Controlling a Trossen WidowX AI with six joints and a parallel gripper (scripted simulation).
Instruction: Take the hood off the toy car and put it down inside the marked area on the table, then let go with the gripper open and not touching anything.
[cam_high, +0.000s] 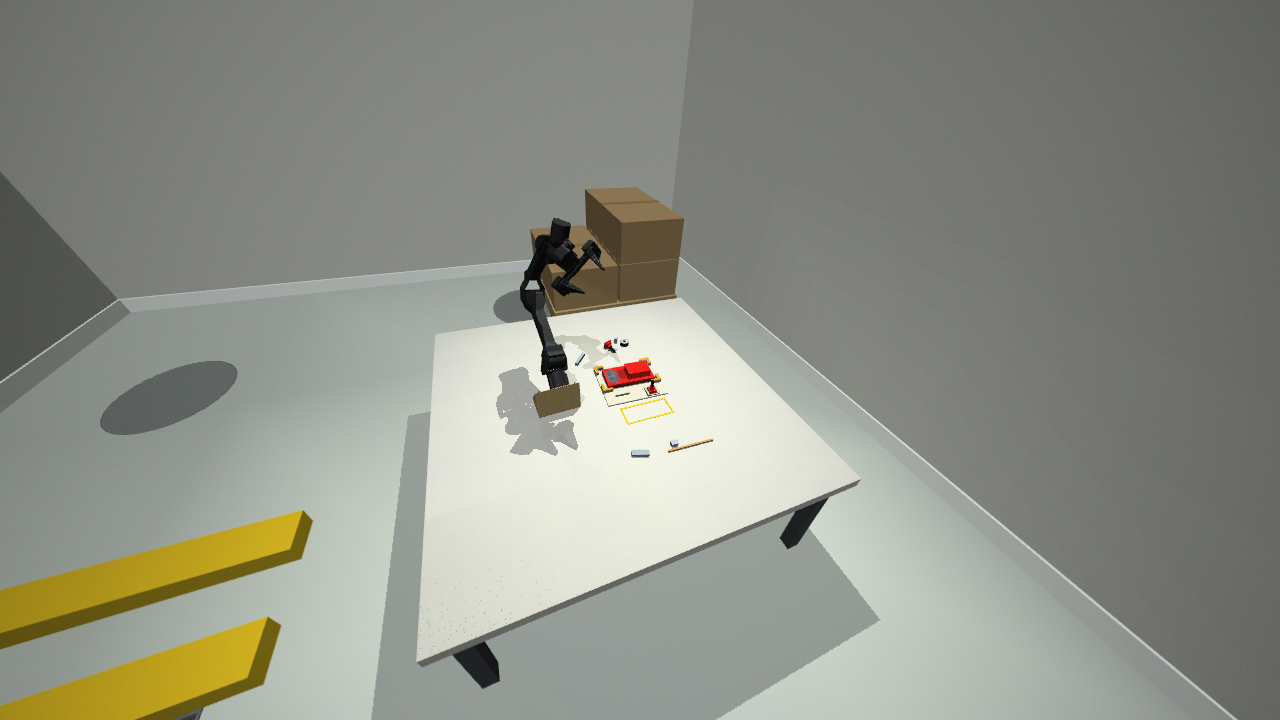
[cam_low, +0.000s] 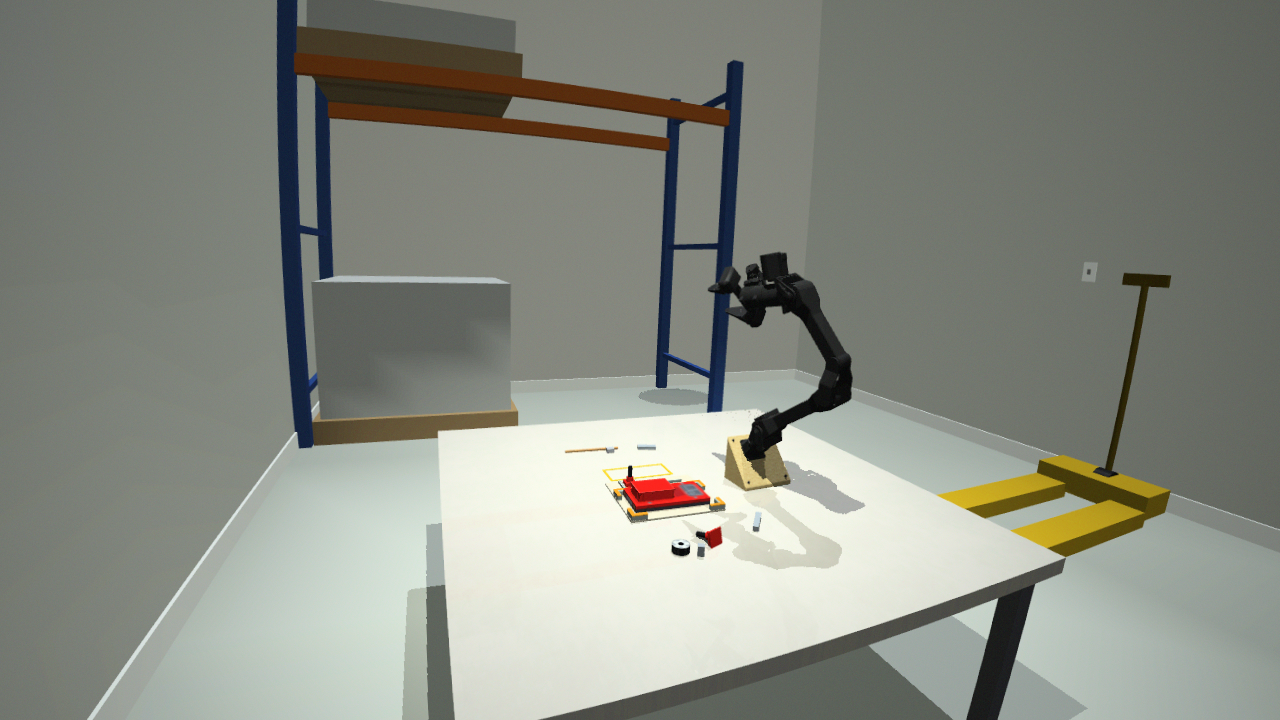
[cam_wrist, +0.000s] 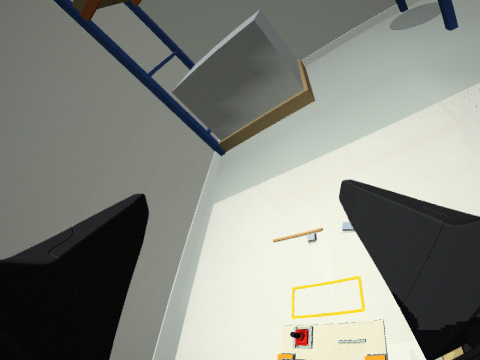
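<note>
Now: gripper tip 22 cm short of the red hood, 9 cm to the right of it and 47 cm above it. Round my gripper tip: wooden stick: 23 cm ahead, 32 cm to the right, 51 cm below; then black wheel: 26 cm ahead, 32 cm to the left, 50 cm below.
</note>
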